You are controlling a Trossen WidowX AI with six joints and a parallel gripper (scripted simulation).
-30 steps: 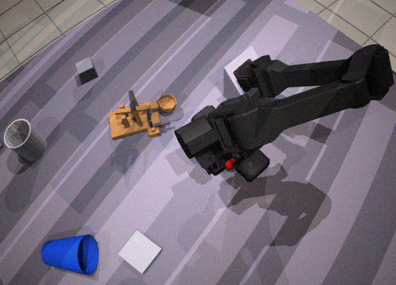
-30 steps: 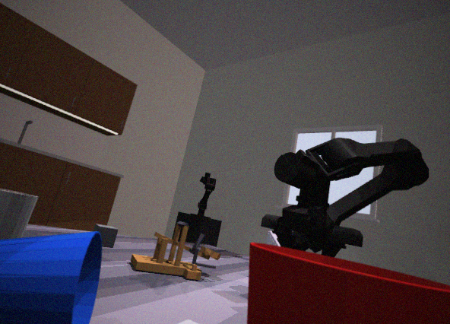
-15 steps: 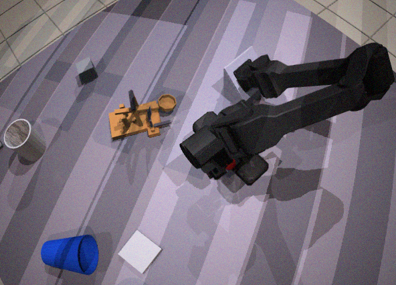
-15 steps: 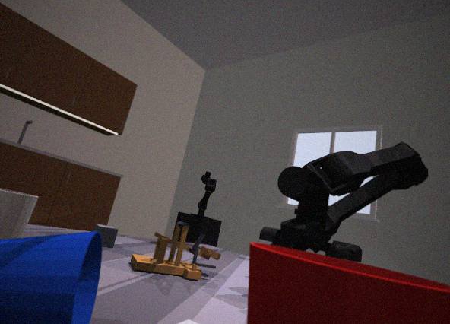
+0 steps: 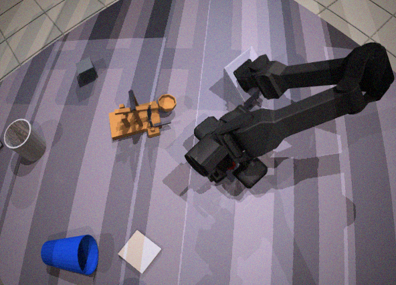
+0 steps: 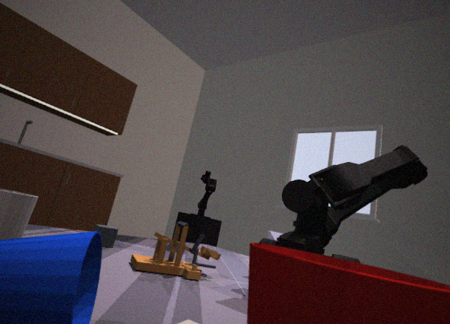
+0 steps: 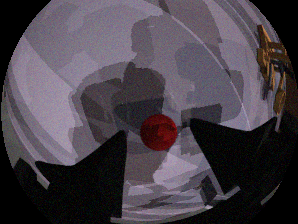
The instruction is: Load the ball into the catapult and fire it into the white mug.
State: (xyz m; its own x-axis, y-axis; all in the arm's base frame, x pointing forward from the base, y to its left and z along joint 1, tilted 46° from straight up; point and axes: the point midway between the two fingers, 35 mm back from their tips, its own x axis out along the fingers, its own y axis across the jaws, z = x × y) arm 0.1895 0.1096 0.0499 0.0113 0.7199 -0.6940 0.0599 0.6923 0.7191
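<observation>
My gripper tip is now 6 cm short of the wooden catapult, 24 cm to the left of it and 4 cm below it. Round my gripper tip: red ball right at my gripper tip; then white tile 31 cm ahead, 1 cm below; then red container 41 cm ahead, 15 cm to the left, 2 cm above.
</observation>
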